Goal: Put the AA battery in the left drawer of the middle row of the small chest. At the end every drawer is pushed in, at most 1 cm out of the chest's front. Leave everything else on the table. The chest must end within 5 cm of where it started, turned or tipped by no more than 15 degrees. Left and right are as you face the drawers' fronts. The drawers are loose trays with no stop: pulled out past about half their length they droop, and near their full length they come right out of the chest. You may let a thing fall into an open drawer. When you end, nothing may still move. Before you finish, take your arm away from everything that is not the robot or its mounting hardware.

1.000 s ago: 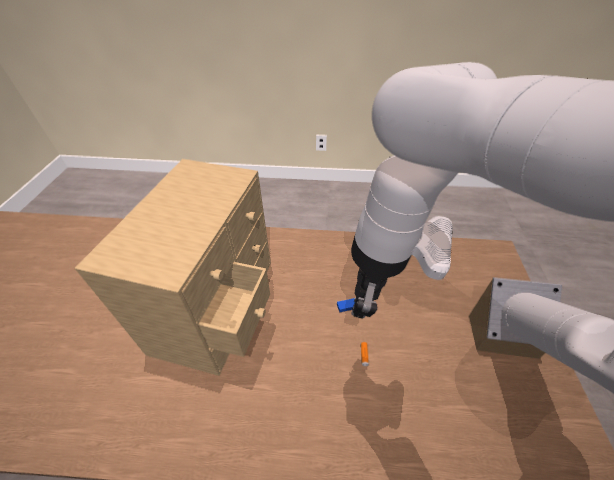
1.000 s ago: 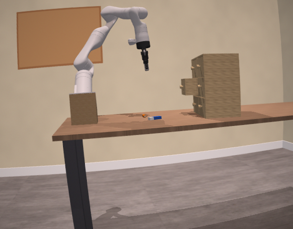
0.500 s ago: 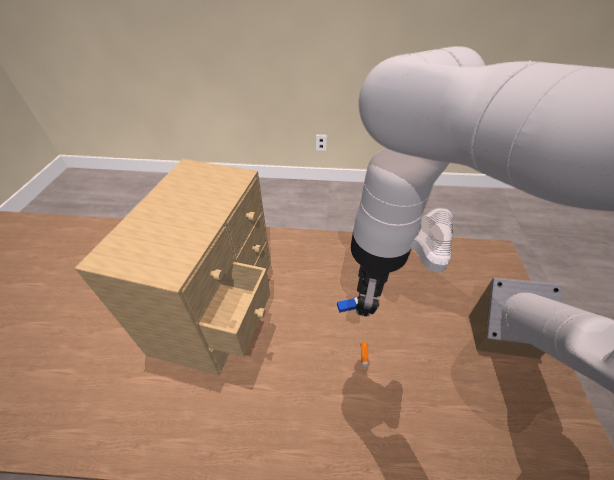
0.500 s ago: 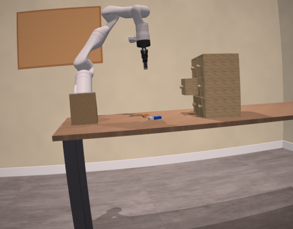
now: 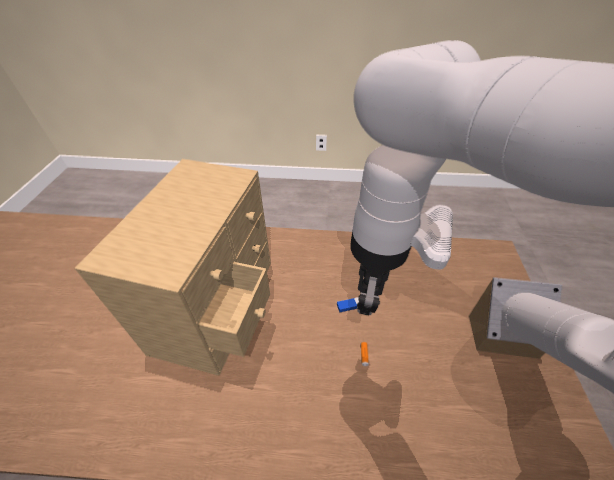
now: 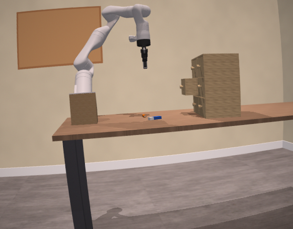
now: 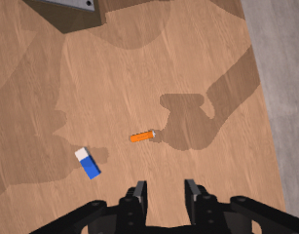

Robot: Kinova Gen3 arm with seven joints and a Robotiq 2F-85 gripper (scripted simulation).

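My hand is 30 mm past the orange AA battery, 40 mm to the left of it and 270 mm above it. The rest, counted from my hand: eraser 10 mm behind, 160 mm to the right, 270 mm below.
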